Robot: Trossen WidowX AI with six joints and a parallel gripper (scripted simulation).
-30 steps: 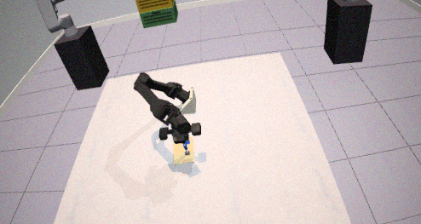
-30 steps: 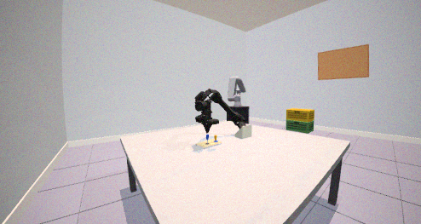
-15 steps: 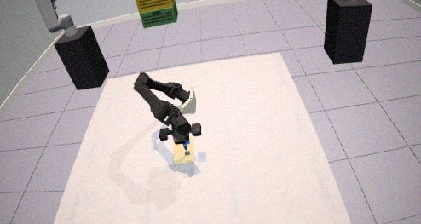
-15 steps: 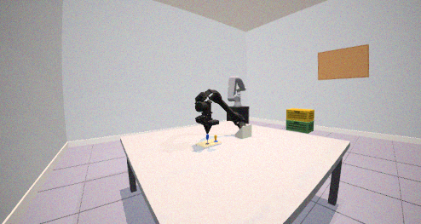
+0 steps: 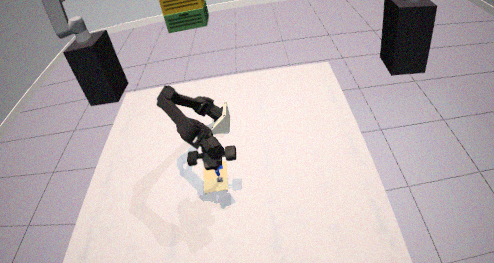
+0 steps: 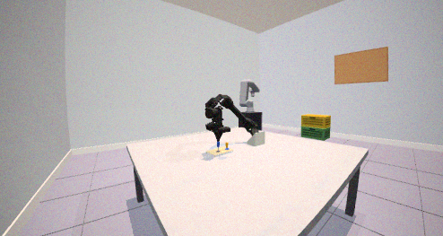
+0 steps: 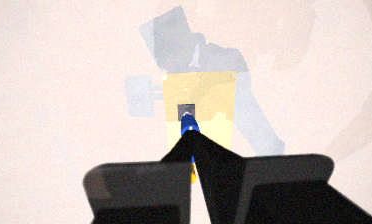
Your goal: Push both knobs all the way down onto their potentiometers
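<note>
The blue knob is 10 mm below my gripper tip. Also, from my gripper tip: orange knob 70 mm behind, 10 mm to the right, 30 mm below.
</note>
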